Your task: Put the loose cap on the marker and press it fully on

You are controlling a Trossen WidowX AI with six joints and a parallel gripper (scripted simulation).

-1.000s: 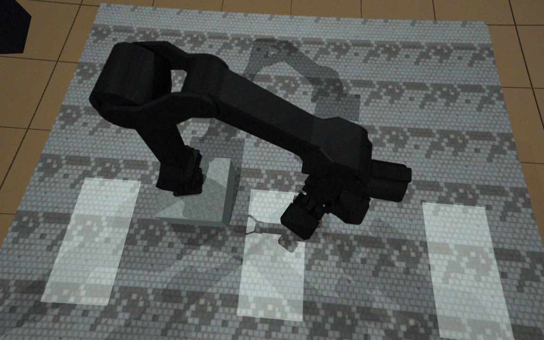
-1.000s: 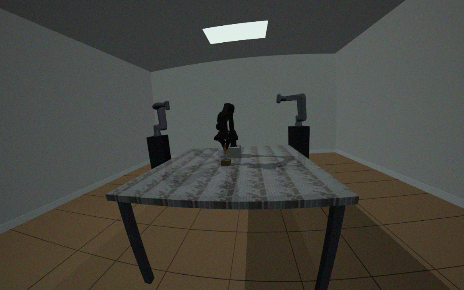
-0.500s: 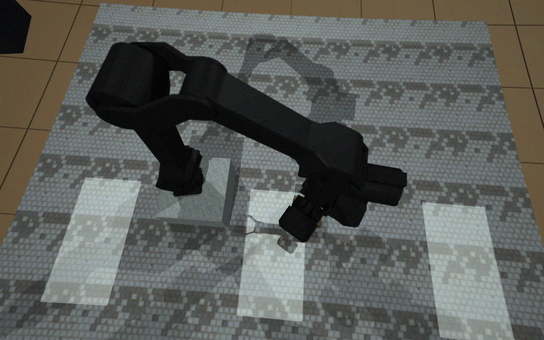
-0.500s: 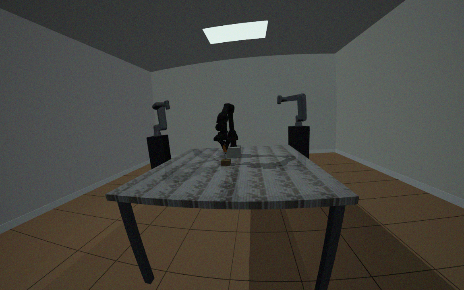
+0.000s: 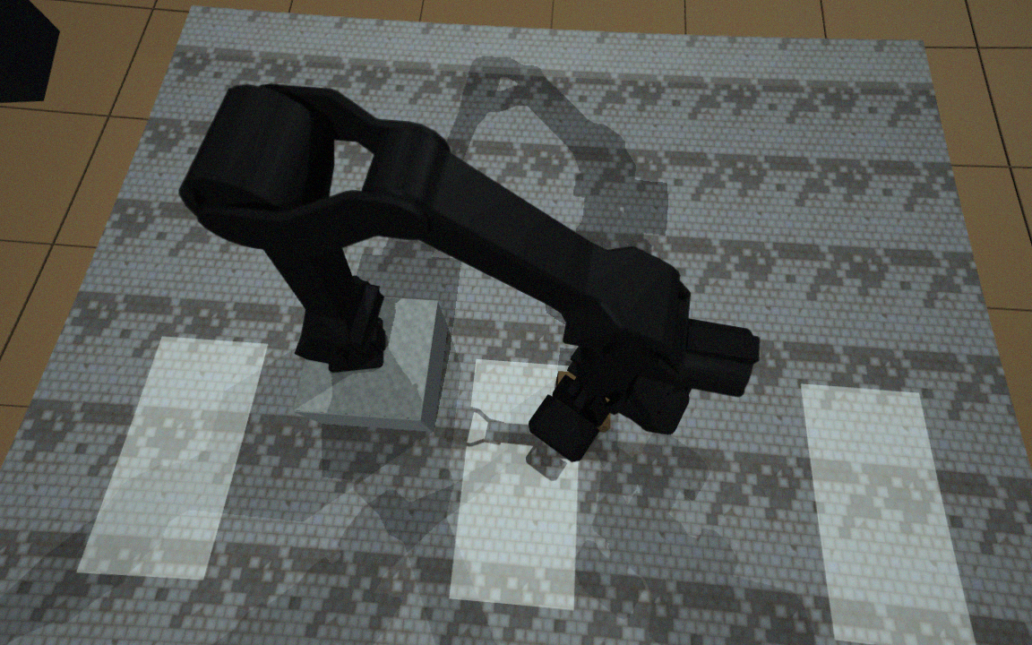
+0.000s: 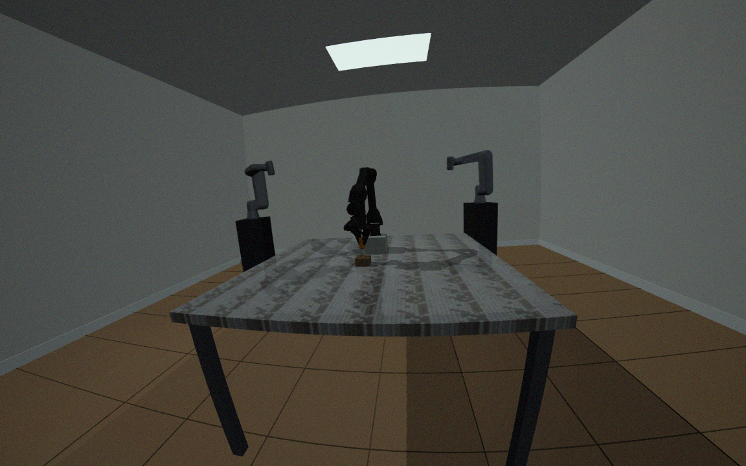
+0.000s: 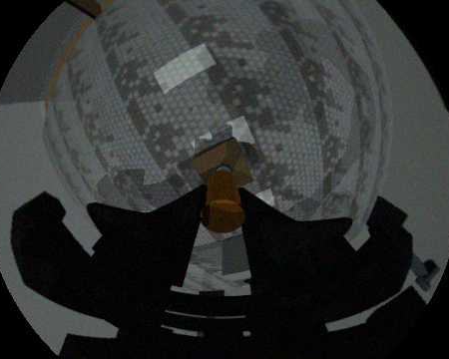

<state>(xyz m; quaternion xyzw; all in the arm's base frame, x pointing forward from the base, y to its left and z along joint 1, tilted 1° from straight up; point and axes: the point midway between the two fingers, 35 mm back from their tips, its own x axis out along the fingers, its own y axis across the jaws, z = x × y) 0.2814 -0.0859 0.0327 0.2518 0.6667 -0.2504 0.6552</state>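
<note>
The holder block is 8 cm below my gripper tip. The rest, counted from my gripper tip: orange cap 1 cm above.
</note>
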